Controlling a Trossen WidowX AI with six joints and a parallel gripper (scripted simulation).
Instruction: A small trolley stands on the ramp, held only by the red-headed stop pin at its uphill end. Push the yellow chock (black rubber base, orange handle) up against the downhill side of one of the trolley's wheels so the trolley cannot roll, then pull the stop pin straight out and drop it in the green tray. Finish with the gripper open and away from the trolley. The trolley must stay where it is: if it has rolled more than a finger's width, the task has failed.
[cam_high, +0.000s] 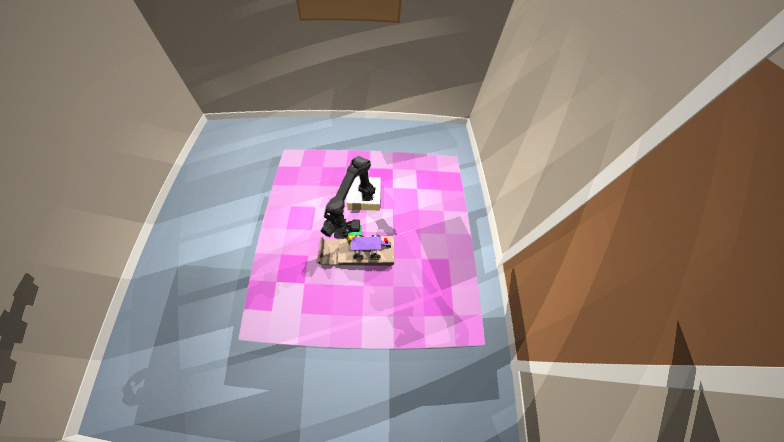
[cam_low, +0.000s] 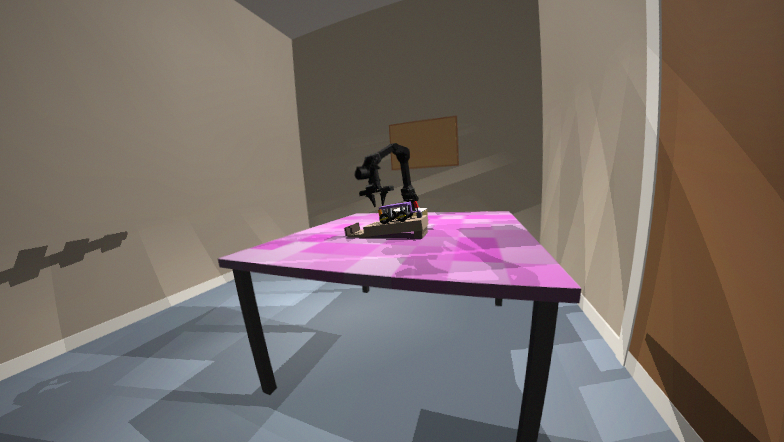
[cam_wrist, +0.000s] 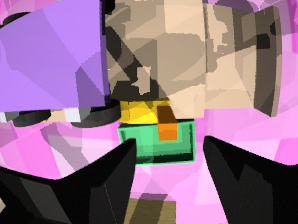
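Now: the red-headed stop pin 220 mm to the left of my gripper tip, 70 mm ahead of it and 10 mm below it. Also, from my gripper tip: purple trolley 110 mm to the left, 70 mm ahead, 30 mm below; then ramp 110 mm to the left, 90 mm below, 70 mm ahead; then yellow chock 60 mm below, 30 mm to the left.
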